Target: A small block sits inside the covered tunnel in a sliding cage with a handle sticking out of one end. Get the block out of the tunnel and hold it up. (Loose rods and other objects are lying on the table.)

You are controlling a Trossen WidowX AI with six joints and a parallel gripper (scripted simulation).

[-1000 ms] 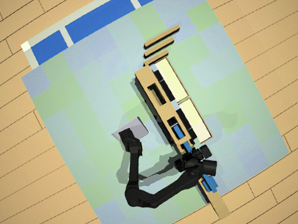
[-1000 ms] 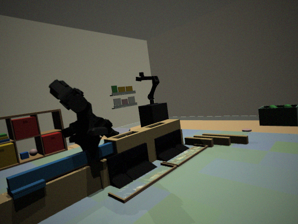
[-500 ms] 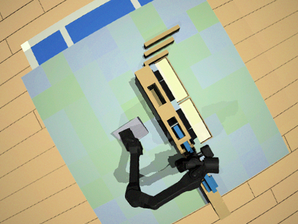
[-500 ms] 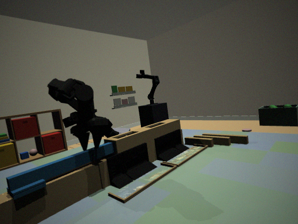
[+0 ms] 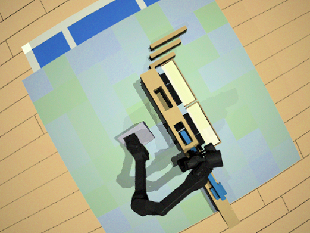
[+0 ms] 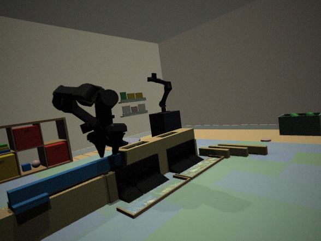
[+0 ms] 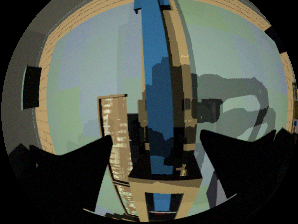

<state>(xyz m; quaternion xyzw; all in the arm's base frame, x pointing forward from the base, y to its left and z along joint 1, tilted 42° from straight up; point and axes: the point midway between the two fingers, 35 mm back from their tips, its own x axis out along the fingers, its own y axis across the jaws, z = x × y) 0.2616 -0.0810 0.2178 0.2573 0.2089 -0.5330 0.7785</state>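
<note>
The tan covered tunnel is 80 mm below my gripper tip, 30 mm to the left of it and 20 mm ahead of it.
</note>
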